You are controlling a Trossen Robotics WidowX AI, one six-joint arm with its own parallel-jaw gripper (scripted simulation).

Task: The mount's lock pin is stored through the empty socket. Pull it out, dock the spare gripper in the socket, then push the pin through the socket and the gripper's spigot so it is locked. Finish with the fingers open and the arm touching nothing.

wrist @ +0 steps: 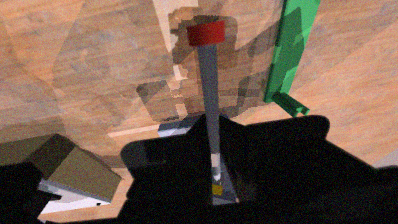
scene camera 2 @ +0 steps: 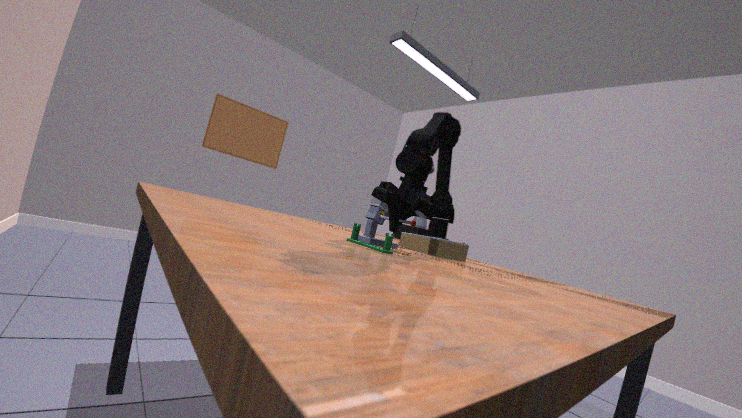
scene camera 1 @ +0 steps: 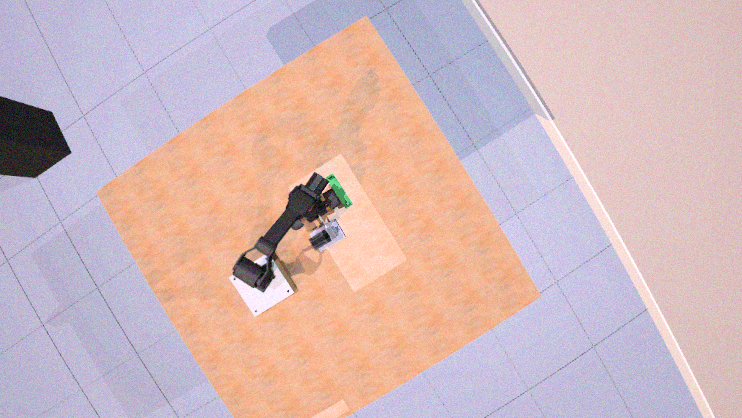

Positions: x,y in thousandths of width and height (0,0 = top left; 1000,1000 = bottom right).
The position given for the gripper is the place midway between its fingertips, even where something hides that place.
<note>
The gripper (scene camera 2: 528,554) holds a lock pin.
The gripper also shows in the wrist view (wrist: 524,525).
</note>
